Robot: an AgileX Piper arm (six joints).
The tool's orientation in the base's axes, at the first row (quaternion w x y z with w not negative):
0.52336 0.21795 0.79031 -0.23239
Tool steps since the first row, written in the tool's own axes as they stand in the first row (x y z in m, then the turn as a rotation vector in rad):
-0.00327 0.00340 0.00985 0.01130 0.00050 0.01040
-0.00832 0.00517 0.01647 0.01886 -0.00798 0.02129
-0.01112 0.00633 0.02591 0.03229 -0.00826 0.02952
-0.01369 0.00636 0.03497 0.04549 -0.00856 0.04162
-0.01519 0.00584 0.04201 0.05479 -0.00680 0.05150
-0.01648 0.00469 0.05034 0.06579 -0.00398 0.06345
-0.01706 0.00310 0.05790 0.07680 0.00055 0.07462
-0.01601 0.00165 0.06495 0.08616 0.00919 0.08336
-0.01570 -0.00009 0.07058 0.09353 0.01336 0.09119
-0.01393 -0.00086 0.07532 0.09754 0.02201 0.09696
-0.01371 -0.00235 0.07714 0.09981 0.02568 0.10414
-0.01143 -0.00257 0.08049 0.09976 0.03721 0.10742
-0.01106 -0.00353 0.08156 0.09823 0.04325 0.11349
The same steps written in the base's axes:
0.01032 -0.00349 -0.00083 0.00381 -0.00465 -0.01414
0.01797 -0.00653 0.00134 0.00403 -0.01713 -0.02373
0.02650 -0.01151 0.00053 0.00504 -0.02089 -0.03899
0.03401 -0.01714 -0.00021 0.00893 -0.02700 -0.05537
0.03935 -0.02190 -0.00117 0.01382 -0.03054 -0.06765
0.04519 -0.02791 -0.00268 0.02022 -0.03429 -0.08237
0.04995 -0.03373 -0.00452 0.02706 -0.03622 -0.09707
0.05384 -0.03898 -0.00772 0.03514 -0.03359 -0.10997
0.05679 -0.04369 -0.00970 0.04064 -0.03418 -0.12009
0.05915 -0.04695 -0.01287 0.04848 -0.03032 -0.12700
0.05951 -0.04919 -0.01349 0.05504 -0.03144 -0.13209
0.06100 -0.05113 -0.01673 0.06422 -0.02421 -0.13478
0.06108 -0.05250 -0.01731 0.07272 -0.02316 -0.13629

